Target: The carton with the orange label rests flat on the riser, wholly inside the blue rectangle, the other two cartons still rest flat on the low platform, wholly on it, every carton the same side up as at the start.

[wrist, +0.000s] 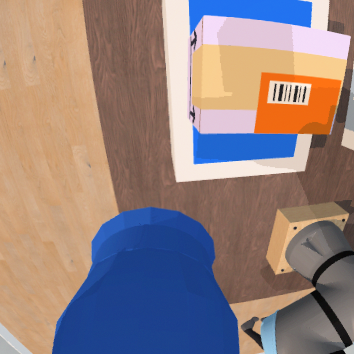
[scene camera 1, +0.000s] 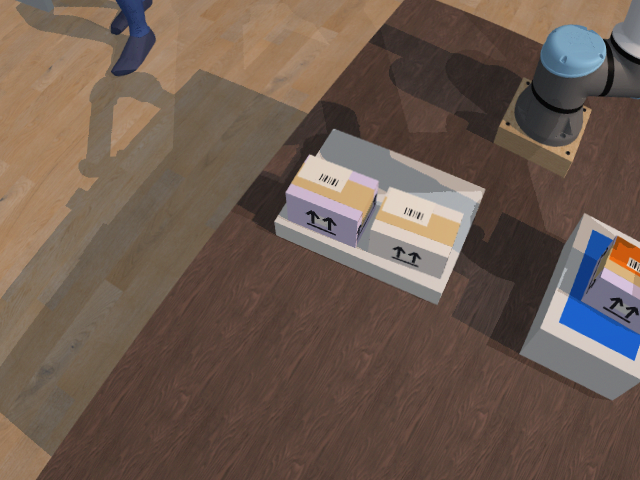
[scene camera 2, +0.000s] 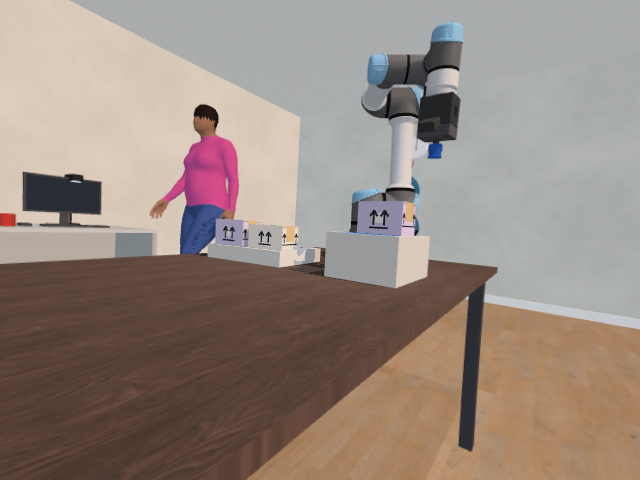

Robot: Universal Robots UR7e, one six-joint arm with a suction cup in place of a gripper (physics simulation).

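Seen in the pictures: hand, its tool point: (wrist: 153, 260) (scene camera 2: 434, 157); arm's base, origin of its link: (wrist: 311, 244) (scene camera 1: 547, 118).
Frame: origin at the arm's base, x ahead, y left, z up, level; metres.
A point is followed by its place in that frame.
Observation:
The lilac carton with the orange label (scene camera 1: 610, 289) @[x 0.394, y 0.240, z 0.132 m] (scene camera 2: 385, 218) @[x 0.393, y 0.298, z 0.103 m] (wrist: 230, 85) @[x 0.342, y 0.319, z 0.148 m] rests flat, arrows up, on the riser (scene camera 1: 573, 361) @[x 0.472, y 0.257, z 0.009 m] (scene camera 2: 359, 258) @[x 0.470, y 0.274, z -0.001 m] (wrist: 182, 150) @[x 0.259, y 0.344, z 0.061 m]. Blue rectangle (scene camera 1: 599, 330) @[x 0.425, y 0.266, z 0.061 m] (wrist: 240, 148) @[x 0.263, y 0.264, z 0.061 m] shows on its platform side; in the wrist view its opposite end seems at or slightly over the blue edge. Another lilac carton (scene camera 1: 330, 206) @[x 0.492, y -0.221, z 0.076 m] (scene camera 2: 227, 232) @[x 0.502, y -0.240, z 0.032 m] and a white carton (scene camera 1: 413, 242) @[x 0.466, y -0.077, z 0.066 m] (scene camera 2: 263, 236) @[x 0.473, y -0.087, z 0.029 m] rest flat, arrows up, wholly on the low platform (scene camera 1: 356, 262) @[x 0.503, y -0.158, z -0.031 m] (scene camera 2: 242, 255) @[x 0.503, y -0.151, z -0.038 m]. My suction cup (scene camera 2: 435, 151) (wrist: 152, 230) hangs above riser height, apart from the cartons, holding nothing.
My arm's base stands on a wooden block (scene camera 1: 532, 155) @[x 0.081, y 0.007, z -0.040 m] (wrist: 277, 240) @[x 0.000, y 0.084, z -0.027 m] behind the riser and platform. A person in a pink top (scene camera 2: 209, 173) stands beyond the table (scene camera 2: 155, 310) @[x 0.933, y 0.220, z -0.060 m]. A desk with a monitor (scene camera 2: 62, 193) stands at the left.

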